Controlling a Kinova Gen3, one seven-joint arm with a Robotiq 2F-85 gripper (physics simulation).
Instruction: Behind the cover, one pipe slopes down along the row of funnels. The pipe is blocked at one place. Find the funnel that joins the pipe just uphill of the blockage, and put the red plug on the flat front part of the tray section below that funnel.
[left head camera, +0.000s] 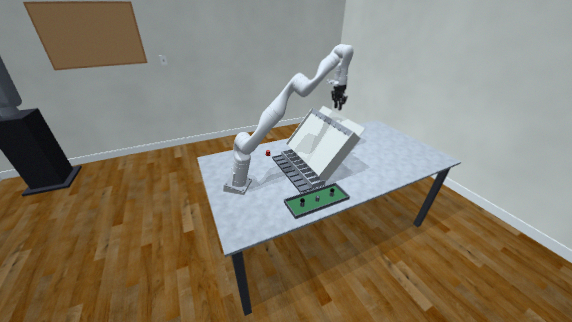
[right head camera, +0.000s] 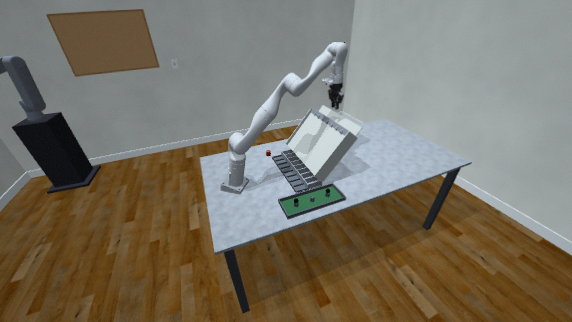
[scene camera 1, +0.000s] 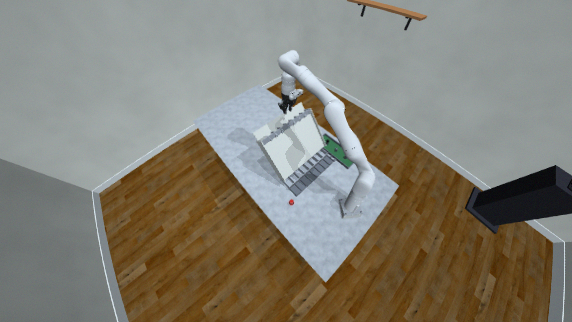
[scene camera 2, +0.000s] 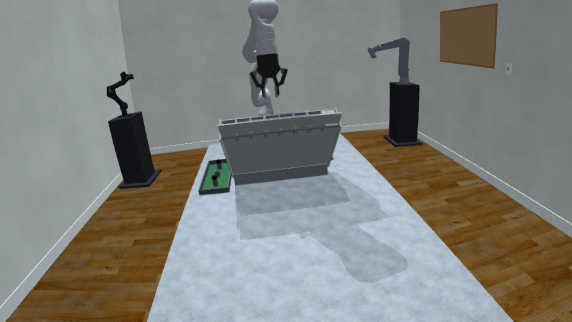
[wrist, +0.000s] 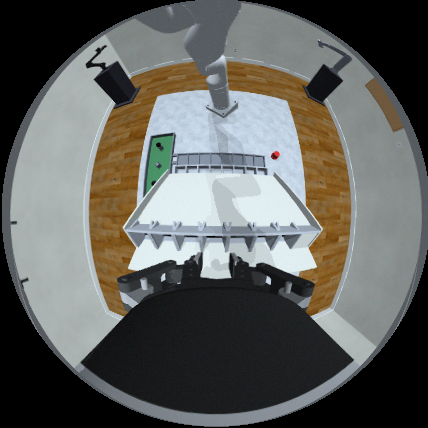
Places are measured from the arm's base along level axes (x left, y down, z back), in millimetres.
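Where they show: gripper, fingertip midpoint: (left head camera: 337, 109) (right head camera: 334, 108) (scene camera 1: 287, 112) (scene camera 2: 271, 97) (wrist: 215, 259); arm's base, link origin: (left head camera: 238, 181) (right head camera: 235, 181) (scene camera 1: 350, 205) (wrist: 221, 103).
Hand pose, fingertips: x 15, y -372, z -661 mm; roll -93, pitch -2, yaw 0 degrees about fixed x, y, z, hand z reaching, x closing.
Each offset is from my fingertips to the top centre of the thing. "spot": to the spot under its first point.
The red plug @(dx +276, dy +372, dz +372 mm) (left head camera: 268, 153) (right head camera: 268, 153) (scene camera 1: 291, 202) (wrist: 275, 155) stands on the table beside one end of the sectioned tray @(spot: dx +3, dy +395, dz +308 mm) (wrist: 220, 159). The white sloping cover (left head camera: 331, 147) (scene camera 1: 306, 145) (wrist: 185, 200) rises behind that tray and hides the pipe and the blockage. The row of funnels @(spot: dx -57, dy +80, dz +17 mm) (scene camera 2: 257, 119) (wrist: 227, 241) runs along the cover's top edge. My gripper (left head camera: 338, 107) (right head camera: 335, 106) (scene camera 2: 270, 95) (wrist: 215, 259) is open and empty. It hangs above the middle of the funnel row, well away from the plug. No object shows between the fingertips.
A green tray @(dx -289, dy +381, dz +275 mm) (left head camera: 297, 216) (scene camera 2: 208, 180) (wrist: 168, 145) lies at the other end of the sectioned tray. It holds two black-topped pieces @(dx -309, dy +356, dz +374 mm) (left head camera: 302, 202) @(dx -297, dy +356, dz +174 mm) (left head camera: 332, 191) and a small grey piece @(spot: dx -309, dy +388, dz +277 mm) (left head camera: 317, 198). The arm's base (left head camera: 237, 186) stands on the table in front of the sectioned tray.
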